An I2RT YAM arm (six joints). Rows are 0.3 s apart.
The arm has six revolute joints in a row. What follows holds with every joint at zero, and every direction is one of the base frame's. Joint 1 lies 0.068 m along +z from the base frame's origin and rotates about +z. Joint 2 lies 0.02 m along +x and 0.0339 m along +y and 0.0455 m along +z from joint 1 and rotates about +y. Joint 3 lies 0.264 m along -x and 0.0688 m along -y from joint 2 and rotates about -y. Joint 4 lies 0.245 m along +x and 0.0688 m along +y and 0.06 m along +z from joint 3 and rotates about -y. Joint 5 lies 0.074 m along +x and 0.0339 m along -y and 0.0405 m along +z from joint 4 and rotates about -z. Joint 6 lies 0.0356 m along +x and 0.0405 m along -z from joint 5 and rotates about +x. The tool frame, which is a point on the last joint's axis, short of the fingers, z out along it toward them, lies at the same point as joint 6; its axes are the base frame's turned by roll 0, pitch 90 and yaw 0 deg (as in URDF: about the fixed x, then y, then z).
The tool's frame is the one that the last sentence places.
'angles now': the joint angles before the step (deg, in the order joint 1, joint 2, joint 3, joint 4, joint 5, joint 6). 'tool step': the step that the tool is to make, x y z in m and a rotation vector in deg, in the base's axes. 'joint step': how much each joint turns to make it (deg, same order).
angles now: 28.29 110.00 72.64 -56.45 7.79 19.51
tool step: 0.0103 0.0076 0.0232 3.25 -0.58 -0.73
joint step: 0.03 0.00 5.72 -3.75 -2.62 0.64
